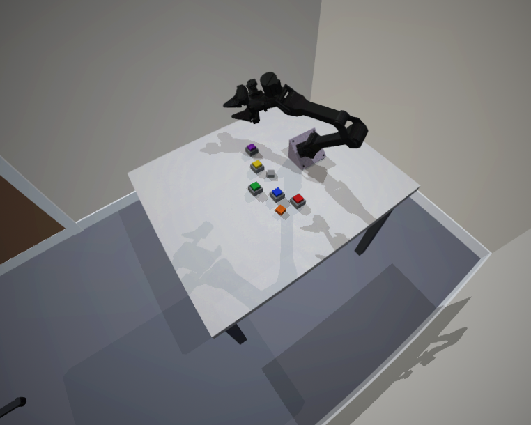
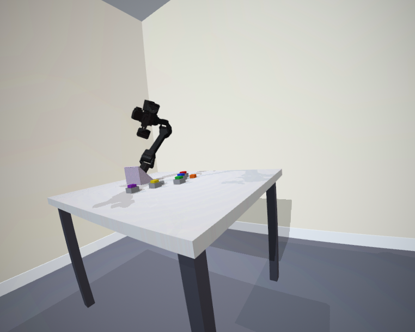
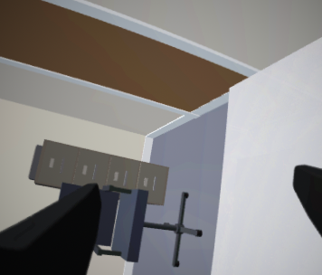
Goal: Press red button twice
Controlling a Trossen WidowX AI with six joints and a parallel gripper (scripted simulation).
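Right now the red button is 310 mm to the left of my gripper tip, 300 mm below it and 130 mm behind it. Also, from my gripper tip: yellow button (300 mm below, 90 mm behind, 40 mm to the left); purple button (300 mm below, 120 mm behind, 70 mm to the right); green button (300 mm below, 150 mm to the left, 10 mm behind).
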